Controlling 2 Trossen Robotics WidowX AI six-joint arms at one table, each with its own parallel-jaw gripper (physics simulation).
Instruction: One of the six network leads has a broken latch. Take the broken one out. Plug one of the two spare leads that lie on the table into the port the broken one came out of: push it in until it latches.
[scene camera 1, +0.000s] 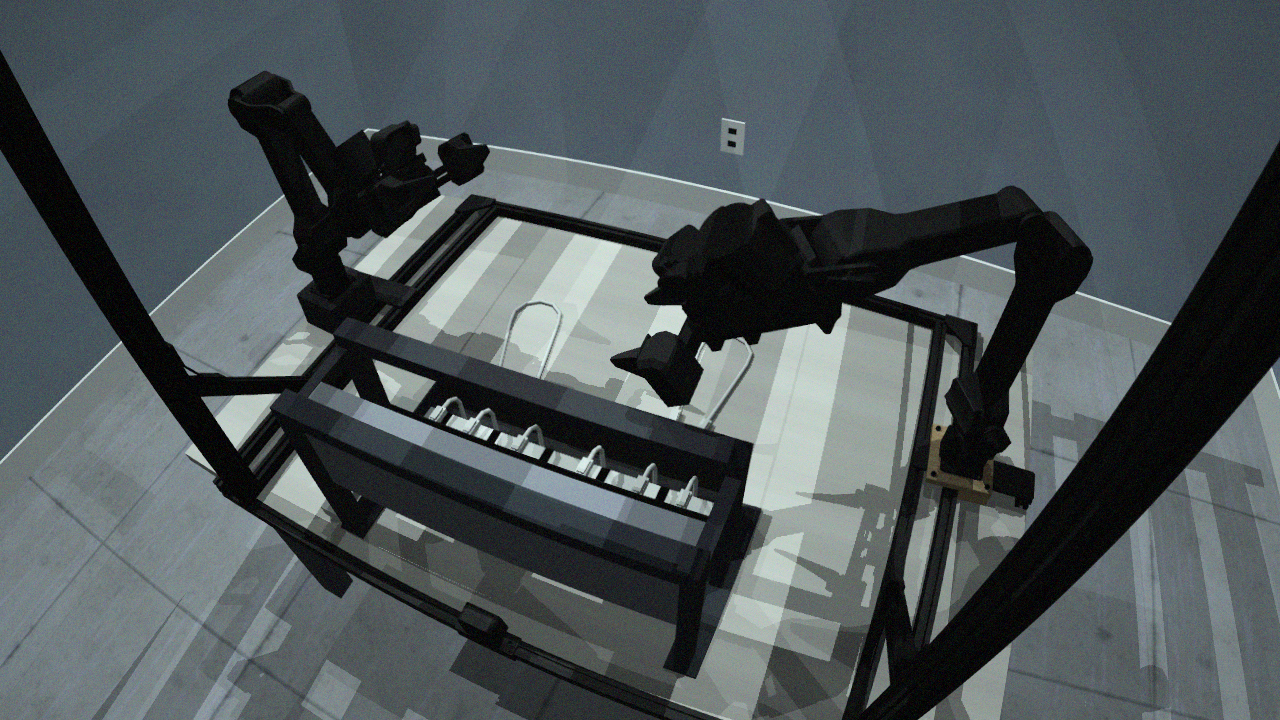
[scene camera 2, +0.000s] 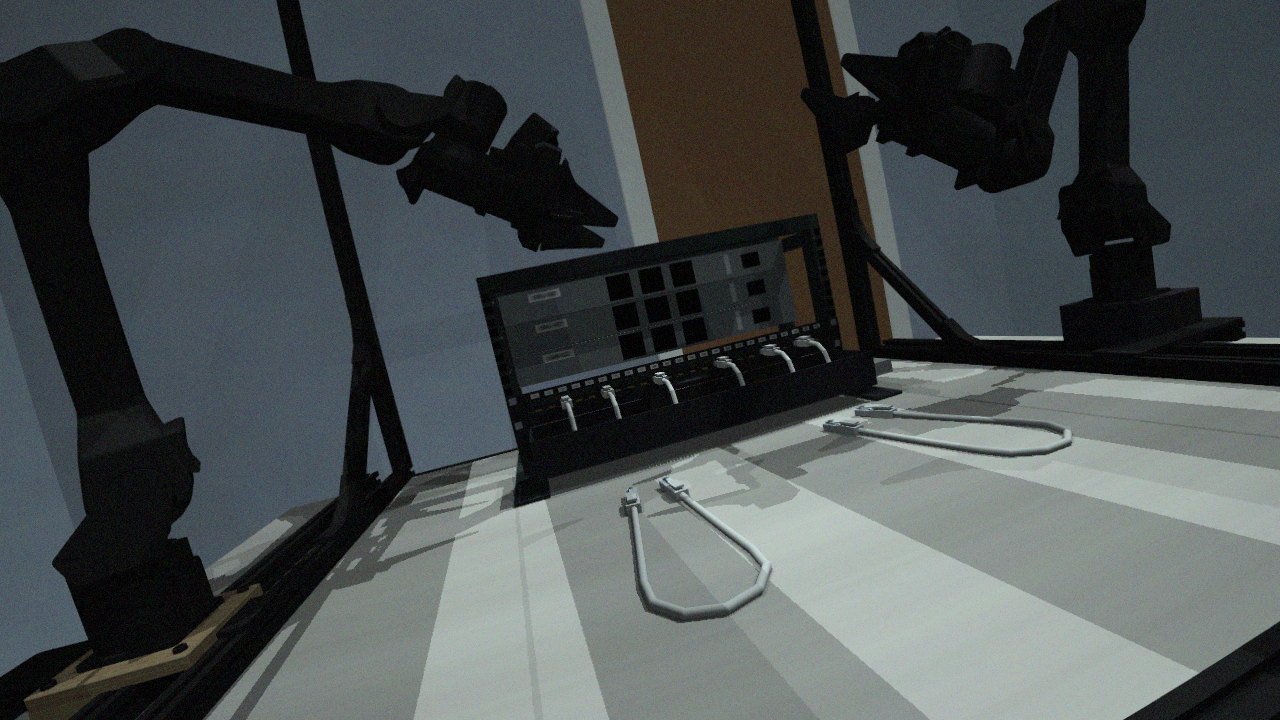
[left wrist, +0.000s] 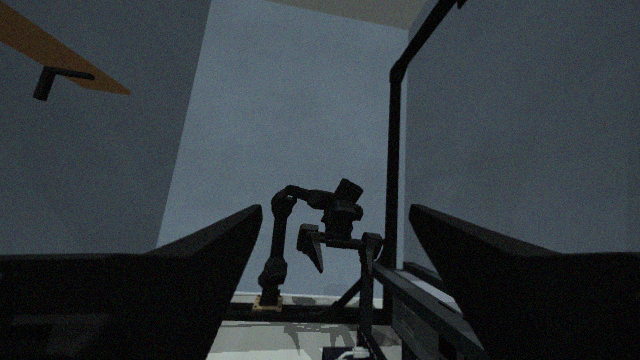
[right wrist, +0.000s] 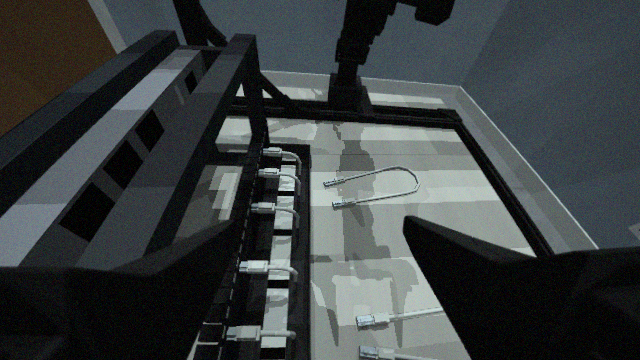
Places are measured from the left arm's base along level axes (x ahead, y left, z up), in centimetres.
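Pixels of known places: left gripper, fingertip midpoint: (scene camera 1: 462, 163) (scene camera 2: 820, 76) (left wrist: 335, 211); right gripper, fingertip midpoint: (scene camera 1: 630, 329) (scene camera 2: 610, 234) (left wrist: 346, 274) (right wrist: 321, 225); left arm's base, link origin: (scene camera 1: 332, 284) (scene camera 2: 1125, 296) (right wrist: 345, 80); right arm's base, link origin: (scene camera 1: 962, 457) (scene camera 2: 156, 633) (left wrist: 268, 301).
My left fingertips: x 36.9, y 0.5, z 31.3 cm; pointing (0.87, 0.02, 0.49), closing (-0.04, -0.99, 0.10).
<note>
Ahead of a thing's pixels: the offset from my left fingertips to its top centre. "spot": to the spot under its first point.
Six pale network leads, among them leads @(dx +33.9, dy -7.8, dz -29.2 cm) (scene camera 2: 569, 413) (scene camera 2: 664, 387) @(dx +0.3, dy -11.9, dz -29.1 cm) (scene camera 2: 810, 344) @(dx +21.9, dy -13.9, dz -28.5 cm) (right wrist: 256, 267), are plugged in a row low in the dark rack @(dx +17.9, dy -18.3, dz -11.8 cm) (scene camera 2: 644, 250) (scene camera 1: 501, 474). Which latch is broken cannot be told. One spare lead (scene camera 2: 698, 612) (right wrist: 373, 320) lies looped on the table, its two plugs toward the rack. The other spare lead @(spot: dx -0.6, dy +16.3, dz -37.5 cm) (scene camera 2: 1011, 450) (right wrist: 400, 168) lies the same way, farther right in scene camera 2. My right gripper (right wrist: 321, 225) (scene camera 2: 609, 231) is open and empty, above the rack's port side. My left gripper (scene camera 2: 825, 77) is open and empty, raised well away from the leads.
A dark frame (right wrist: 410, 120) edges the table, with upright posts (scene camera 2: 322, 214) beside the rack. A shallow dark tray or bar (scene camera 2: 698, 427) runs along the rack's base below the plugged leads. The two arms stand apart.
</note>
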